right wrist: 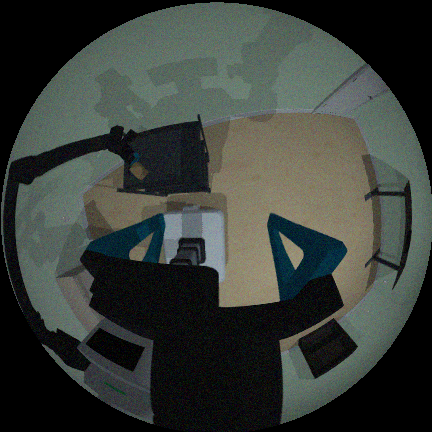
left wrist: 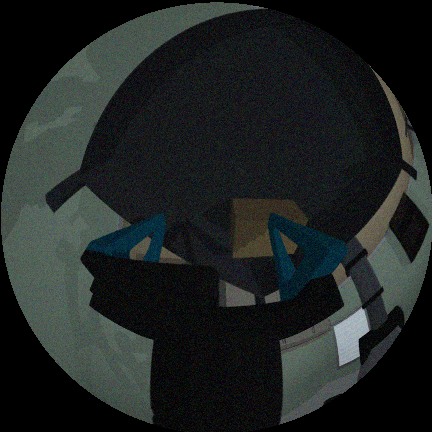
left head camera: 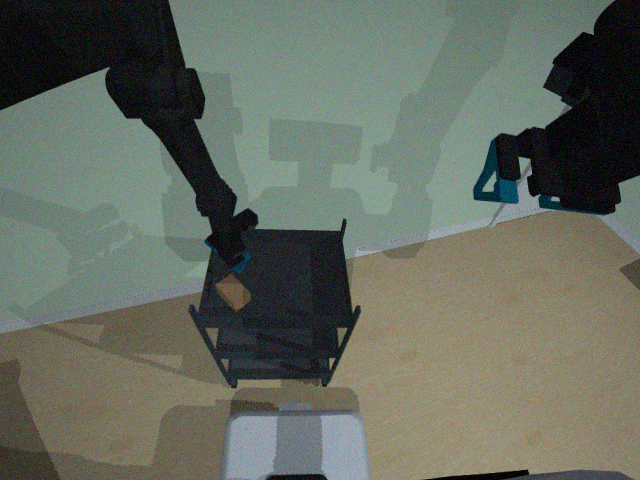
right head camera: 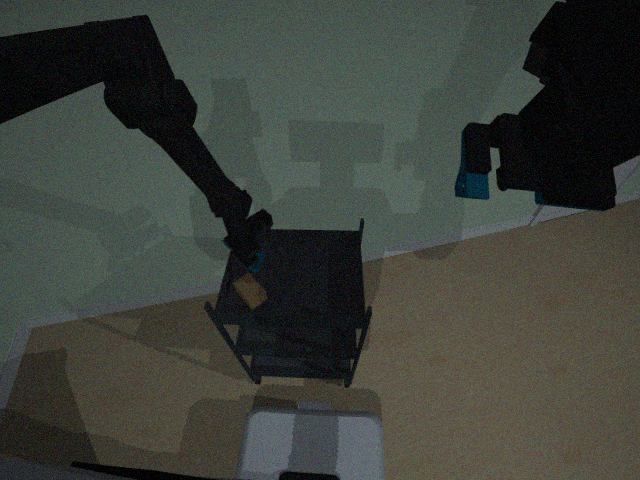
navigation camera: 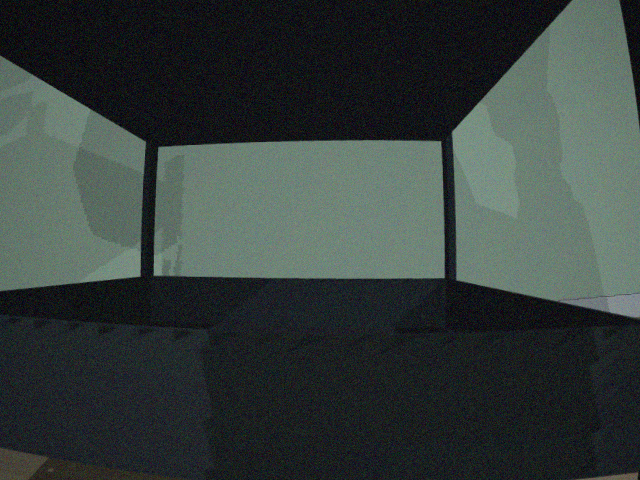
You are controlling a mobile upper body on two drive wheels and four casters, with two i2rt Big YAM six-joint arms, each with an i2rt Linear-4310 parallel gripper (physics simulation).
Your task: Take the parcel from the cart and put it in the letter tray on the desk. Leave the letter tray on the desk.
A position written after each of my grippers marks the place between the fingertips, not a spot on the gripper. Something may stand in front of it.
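The left head camera gives me my left gripper (left head camera: pixel 230 262) and the brown parcel (left head camera: pixel 230 289), along with my right gripper (left head camera: pixel 508 198) and a white door (left head camera: pixel 528 205). From the right head camera I see my left gripper (right head camera: pixel 248 262), the parcel (right head camera: pixel 247 287) and my right gripper (right head camera: pixel 497 194). In the left wrist view there is the parcel again (left wrist: pixel 249 236), and a grey-brown cabinet (left wrist: pixel 287 344) as well. The right wrist view shows my right gripper (right wrist: pixel 215 218). As for the navigation camera, it shows me a dark cart (navigation camera: pixel 154 370), but the parcel is out of frame in the navigation camera view.
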